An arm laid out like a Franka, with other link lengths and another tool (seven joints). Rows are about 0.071 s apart.
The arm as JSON. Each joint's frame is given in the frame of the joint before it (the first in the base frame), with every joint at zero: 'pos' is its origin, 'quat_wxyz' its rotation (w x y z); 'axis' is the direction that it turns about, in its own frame. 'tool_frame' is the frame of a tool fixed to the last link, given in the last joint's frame.
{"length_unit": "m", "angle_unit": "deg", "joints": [
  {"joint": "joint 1", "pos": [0.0, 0.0, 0.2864], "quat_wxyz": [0.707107, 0.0, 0.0, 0.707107], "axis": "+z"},
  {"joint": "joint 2", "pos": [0.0, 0.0, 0.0], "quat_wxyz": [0.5, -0.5, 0.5, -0.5], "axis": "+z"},
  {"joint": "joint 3", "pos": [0.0, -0.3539, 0.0], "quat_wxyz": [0.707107, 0.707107, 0.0, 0.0], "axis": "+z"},
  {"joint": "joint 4", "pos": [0.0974, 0.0, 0.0], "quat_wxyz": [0.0, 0.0, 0.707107, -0.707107], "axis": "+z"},
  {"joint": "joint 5", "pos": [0.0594, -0.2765, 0.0], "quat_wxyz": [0.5, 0.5, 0.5, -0.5], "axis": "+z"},
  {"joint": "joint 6", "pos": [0.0, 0.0, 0.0], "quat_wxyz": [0.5, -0.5, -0.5, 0.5], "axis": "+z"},
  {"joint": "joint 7", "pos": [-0.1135, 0.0, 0.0], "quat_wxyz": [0.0, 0.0, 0.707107, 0.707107], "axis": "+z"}
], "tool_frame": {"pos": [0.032, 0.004, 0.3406], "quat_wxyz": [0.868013, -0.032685, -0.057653, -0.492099]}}
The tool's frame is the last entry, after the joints.
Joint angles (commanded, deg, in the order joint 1, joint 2, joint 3, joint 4, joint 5, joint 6, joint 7), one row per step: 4.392 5.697 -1.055 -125.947 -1.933 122.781 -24.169; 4.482 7.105 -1.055 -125.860 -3.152 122.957 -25.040; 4.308 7.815 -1.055 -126.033 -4.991 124.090 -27.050; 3.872 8.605 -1.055 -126.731 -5.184 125.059 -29.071; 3.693 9.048 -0.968 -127.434 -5.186 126.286 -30.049; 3.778 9.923 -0.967 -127.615 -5.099 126.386 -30.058; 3.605 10.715 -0.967 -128.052 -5.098 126.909 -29.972; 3.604 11.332 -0.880 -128.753 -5.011 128.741 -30.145; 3.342 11.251 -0.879 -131.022 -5.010 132.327 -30.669; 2.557 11.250 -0.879 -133.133 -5.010 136.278 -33.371; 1.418 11.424 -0.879 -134.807 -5.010 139.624 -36.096; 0.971 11.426 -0.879 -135.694 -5.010 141.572 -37.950; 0.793 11.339 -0.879 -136.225 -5.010 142.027 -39.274; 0.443 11.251 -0.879 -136.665 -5.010 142.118 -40.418
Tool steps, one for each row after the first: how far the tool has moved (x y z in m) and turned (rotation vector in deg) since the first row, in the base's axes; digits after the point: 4 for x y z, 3 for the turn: -0.0021 -0.0034 -0.0107 -0.848 1.133 1.775; 0.0015 -0.0097 -0.0157 -1.825 0.948 4.892; -0.0015 -0.0127 -0.0247 -1.591 1.599 6.651; -0.0018 -0.0123 -0.0304 -1.349 1.582 7.601; -0.0058 -0.0115 -0.0384 -1.279 2.538 7.650; -0.0092 -0.0129 -0.0464 -1.256 3.243 7.431; -0.0065 -0.0108 -0.0527 -1.052 2.741 7.728; -0.0052 -0.0108 -0.0590 -0.751 1.382 8.176; -0.0012 -0.0137 -0.0640 -0.139 -0.305 10.264; 0.0022 -0.0198 -0.0686 0.354 -1.664 11.990; 0.0050 -0.0216 -0.0698 0.616 -2.633 13.479; 0.0026 -0.0222 -0.0711 0.810 -2.581 14.634; -0.0011 -0.0245 -0.0725 0.989 -2.267 15.418
